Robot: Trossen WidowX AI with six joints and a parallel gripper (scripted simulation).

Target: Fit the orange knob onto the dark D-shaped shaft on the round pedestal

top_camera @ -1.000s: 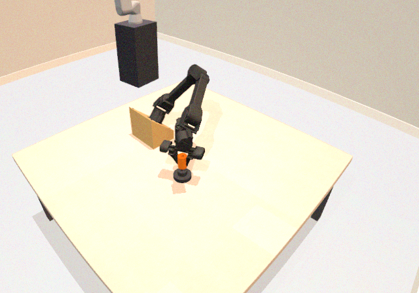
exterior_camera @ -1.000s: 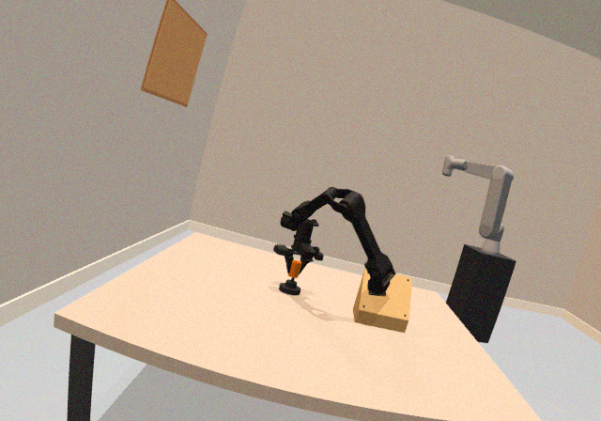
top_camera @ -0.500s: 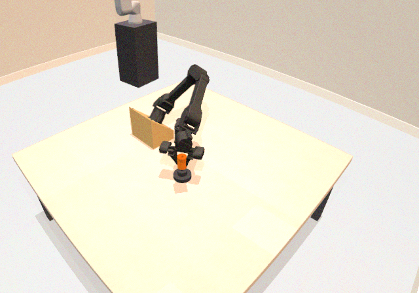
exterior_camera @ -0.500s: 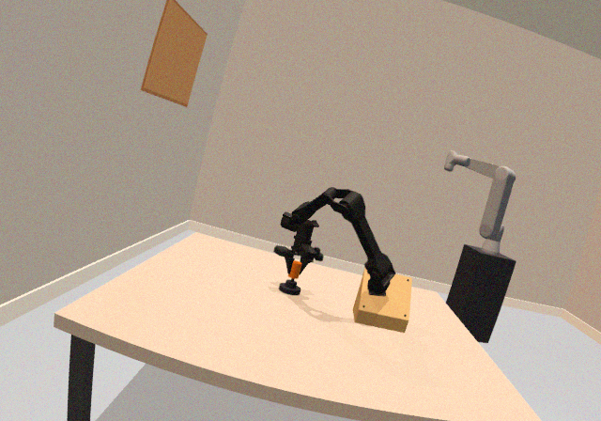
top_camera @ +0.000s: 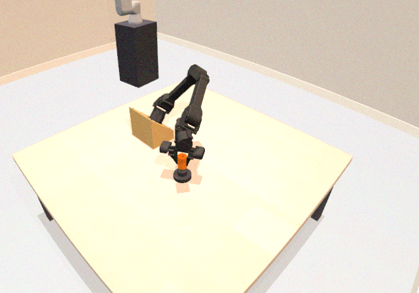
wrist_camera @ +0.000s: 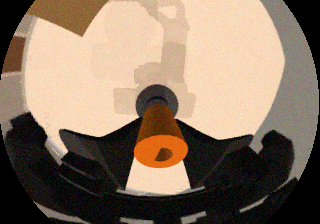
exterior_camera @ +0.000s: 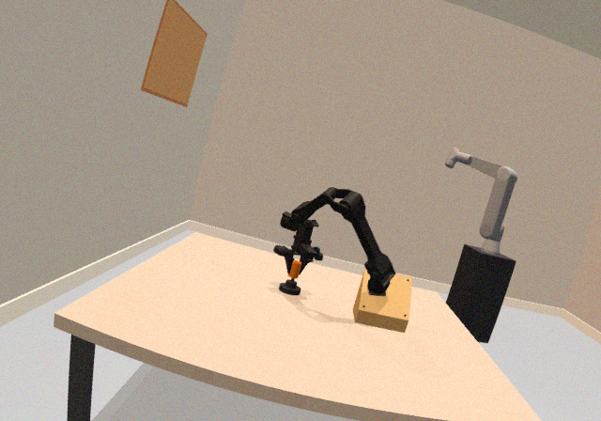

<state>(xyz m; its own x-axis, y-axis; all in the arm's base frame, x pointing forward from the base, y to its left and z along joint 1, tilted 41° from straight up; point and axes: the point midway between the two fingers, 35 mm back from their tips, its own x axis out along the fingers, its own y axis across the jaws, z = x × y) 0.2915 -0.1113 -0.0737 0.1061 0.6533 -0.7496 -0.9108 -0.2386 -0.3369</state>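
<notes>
My gripper tip is 20 mm below the orange knob. Also, from my gripper tip: dark round pedestal: 40 mm below.
</notes>
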